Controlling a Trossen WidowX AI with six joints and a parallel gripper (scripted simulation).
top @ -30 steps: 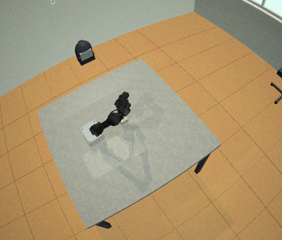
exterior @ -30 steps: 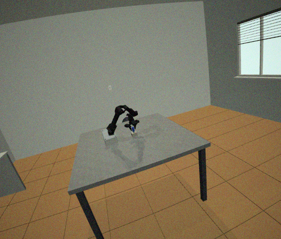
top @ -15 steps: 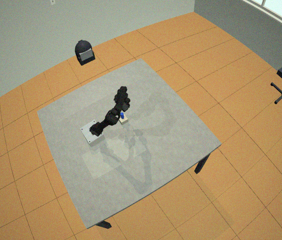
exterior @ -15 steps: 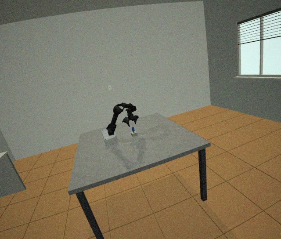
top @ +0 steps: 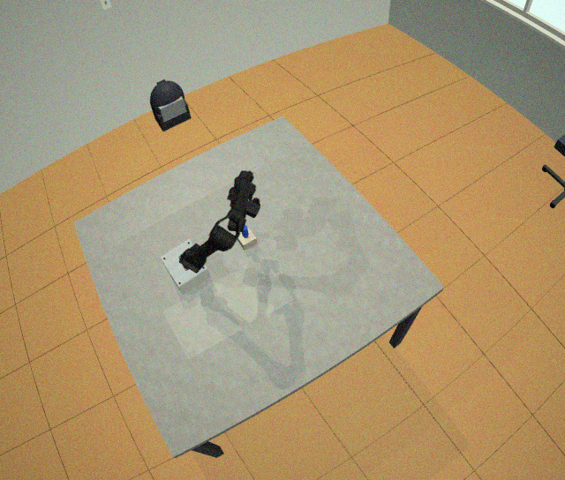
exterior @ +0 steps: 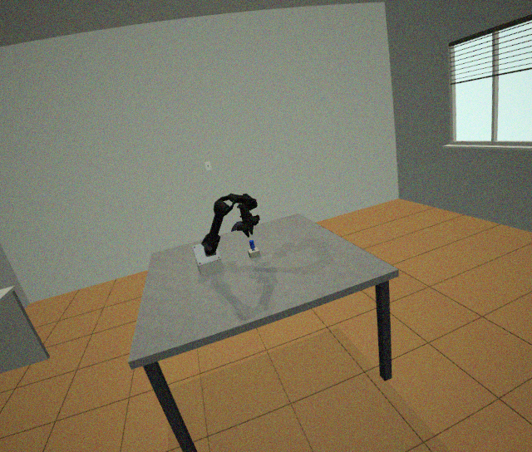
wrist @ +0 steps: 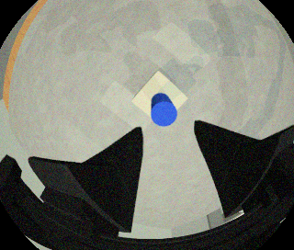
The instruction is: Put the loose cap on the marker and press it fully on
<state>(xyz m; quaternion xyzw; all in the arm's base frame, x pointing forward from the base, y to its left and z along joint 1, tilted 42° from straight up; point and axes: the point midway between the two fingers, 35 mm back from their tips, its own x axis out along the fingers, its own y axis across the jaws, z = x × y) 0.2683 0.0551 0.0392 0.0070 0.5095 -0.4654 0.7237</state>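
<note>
The blue cap is 60 mm below my gripper tip.
</note>
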